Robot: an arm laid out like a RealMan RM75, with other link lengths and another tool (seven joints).
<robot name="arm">
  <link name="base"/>
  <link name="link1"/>
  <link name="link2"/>
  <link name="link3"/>
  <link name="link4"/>
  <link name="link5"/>
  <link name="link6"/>
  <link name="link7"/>
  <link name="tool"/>
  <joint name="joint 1" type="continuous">
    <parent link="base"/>
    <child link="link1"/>
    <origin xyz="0 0 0.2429"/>
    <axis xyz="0 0 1"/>
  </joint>
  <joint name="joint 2" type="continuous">
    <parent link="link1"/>
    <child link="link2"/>
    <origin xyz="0 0 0" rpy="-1.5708 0 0"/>
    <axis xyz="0 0 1"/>
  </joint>
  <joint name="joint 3" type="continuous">
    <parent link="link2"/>
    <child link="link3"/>
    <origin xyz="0 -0.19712 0" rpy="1.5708 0 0"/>
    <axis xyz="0 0 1"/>
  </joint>
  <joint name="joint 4" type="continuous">
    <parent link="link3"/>
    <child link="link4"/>
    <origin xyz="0 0 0" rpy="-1.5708 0 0"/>
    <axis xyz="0 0 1"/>
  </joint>
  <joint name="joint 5" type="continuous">
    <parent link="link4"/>
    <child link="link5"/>
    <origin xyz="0 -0.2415 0" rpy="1.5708 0 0"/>
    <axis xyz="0 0 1"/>
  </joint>
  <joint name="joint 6" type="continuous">
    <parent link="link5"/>
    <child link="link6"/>
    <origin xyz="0 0 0" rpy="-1.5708 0 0"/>
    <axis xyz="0 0 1"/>
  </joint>
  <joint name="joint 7" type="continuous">
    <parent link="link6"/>
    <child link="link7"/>
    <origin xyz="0 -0.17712 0" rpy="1.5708 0 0"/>
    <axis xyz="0 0 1"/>
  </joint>
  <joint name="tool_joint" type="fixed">
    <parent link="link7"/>
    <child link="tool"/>
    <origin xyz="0.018 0.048 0.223" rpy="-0.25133 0 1.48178"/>
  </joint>
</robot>
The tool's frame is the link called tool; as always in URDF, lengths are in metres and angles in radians. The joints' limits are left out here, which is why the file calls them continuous.
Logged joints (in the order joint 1, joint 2, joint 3, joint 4, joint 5, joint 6, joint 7), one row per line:
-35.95 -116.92 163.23 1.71 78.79 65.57 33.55
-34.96 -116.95 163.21 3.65 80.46 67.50 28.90
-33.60 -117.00 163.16 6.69 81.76 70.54 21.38
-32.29 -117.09 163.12 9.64 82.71 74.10 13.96
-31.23 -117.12 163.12 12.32 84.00 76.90 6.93
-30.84 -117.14 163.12 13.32 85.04 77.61 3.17
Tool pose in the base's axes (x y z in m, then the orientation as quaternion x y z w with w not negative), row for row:
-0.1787 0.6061 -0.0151 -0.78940 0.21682 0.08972 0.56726
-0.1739 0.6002 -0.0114 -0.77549 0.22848 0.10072 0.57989
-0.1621 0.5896 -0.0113 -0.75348 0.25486 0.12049 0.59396
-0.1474 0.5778 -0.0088 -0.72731 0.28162 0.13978 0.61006
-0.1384 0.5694 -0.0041 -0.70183 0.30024 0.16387 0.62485
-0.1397 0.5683 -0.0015 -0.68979 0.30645 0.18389 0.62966
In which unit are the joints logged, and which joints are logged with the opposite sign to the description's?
The joints are logged in degrees. Opposite sign: joint 5, joint 7.
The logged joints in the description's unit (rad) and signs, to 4 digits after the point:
-0.6274 -2.0406 2.8489 0.0298 -1.3751 1.1444 -0.5856
-0.6102 -2.0412 2.8486 0.0637 -1.4043 1.1781 -0.5044
-0.5864 -2.0420 2.8477 0.1168 -1.4270 1.2312 -0.3732
-0.5636 -2.0436 2.8470 0.1682 -1.4436 1.2933 -0.2436
-0.5451 -2.0441 2.8470 0.2150 -1.4661 1.3422 -0.1210
-0.5383 -2.0445 2.8470 0.2325 -1.4842 1.3546 -0.0553

